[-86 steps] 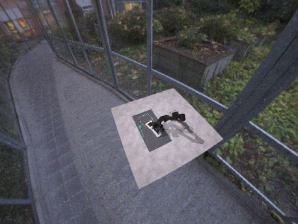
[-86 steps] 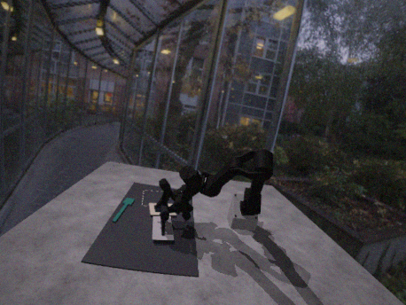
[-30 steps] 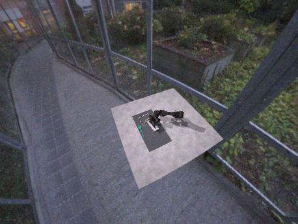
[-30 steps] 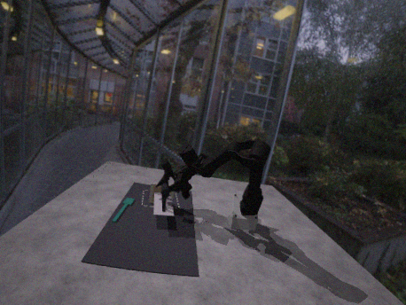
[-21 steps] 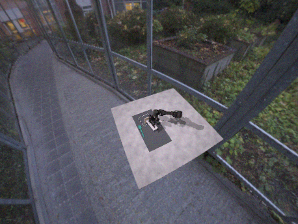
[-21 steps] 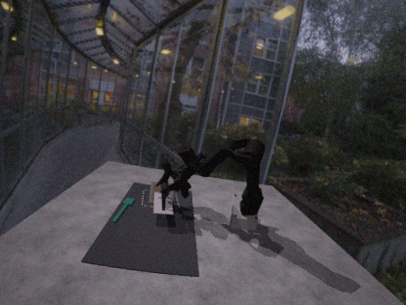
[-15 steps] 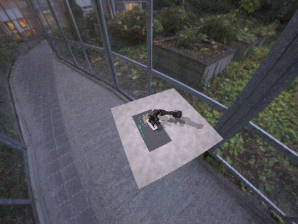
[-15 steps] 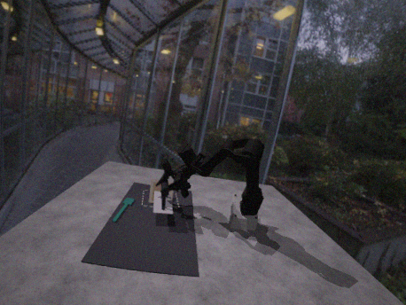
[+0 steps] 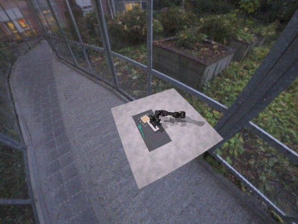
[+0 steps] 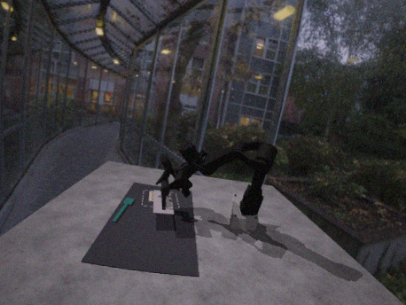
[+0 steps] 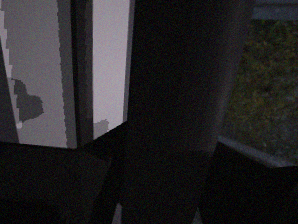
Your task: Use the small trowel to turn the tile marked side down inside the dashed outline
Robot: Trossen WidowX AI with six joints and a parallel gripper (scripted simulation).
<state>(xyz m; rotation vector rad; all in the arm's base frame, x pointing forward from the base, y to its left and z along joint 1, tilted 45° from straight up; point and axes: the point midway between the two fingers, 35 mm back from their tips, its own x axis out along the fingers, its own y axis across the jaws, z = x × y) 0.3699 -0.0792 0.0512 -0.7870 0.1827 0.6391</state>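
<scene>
The dark mat is 10 mm to the right of my gripper tip and 150 mm below it. Also, from my gripper tip: cream tile 10 mm behind, 180 mm to the right, 130 mm below; then green trowel 130 mm ahead, 40 mm to the right, 130 mm below.
</scene>
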